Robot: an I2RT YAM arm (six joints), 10 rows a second.
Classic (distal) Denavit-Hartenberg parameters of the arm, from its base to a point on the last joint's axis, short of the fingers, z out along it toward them. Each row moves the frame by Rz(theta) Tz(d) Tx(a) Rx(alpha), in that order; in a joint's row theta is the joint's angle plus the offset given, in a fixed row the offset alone. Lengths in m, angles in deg.
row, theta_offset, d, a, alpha
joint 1, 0.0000, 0.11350, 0.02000, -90.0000
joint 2, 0.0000, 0.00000, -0.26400, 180.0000
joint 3, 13.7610, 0.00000, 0.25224, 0.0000
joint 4, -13.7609, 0.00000, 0.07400, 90.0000
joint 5, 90.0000, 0.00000, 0.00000, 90.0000
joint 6, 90.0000, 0.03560, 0.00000, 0.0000
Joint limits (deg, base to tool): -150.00..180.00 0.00..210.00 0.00..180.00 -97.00..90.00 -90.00..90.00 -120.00..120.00
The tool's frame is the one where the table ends.
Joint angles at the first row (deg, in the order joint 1, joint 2, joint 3, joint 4, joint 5, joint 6):
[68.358 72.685 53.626 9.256 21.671 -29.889]
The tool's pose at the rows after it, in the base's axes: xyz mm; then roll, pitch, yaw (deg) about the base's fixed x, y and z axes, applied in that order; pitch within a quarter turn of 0, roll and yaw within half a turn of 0:
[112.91, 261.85, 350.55, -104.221, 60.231, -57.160]
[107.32, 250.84, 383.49, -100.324, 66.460, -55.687]
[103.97, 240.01, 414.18, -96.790, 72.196, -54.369]
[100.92, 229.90, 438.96, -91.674, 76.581, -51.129]
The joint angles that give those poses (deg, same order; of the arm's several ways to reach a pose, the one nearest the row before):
[69.604 69.386 56.576 5.127 24.163 -25.846]
[70.149 67.047 61.341 1.126 26.282 -21.169]
[70.259 65.801 66.785 -3.333 28.140 -16.578]
[70.346 65.080 71.461 -6.829 29.846 -13.191]

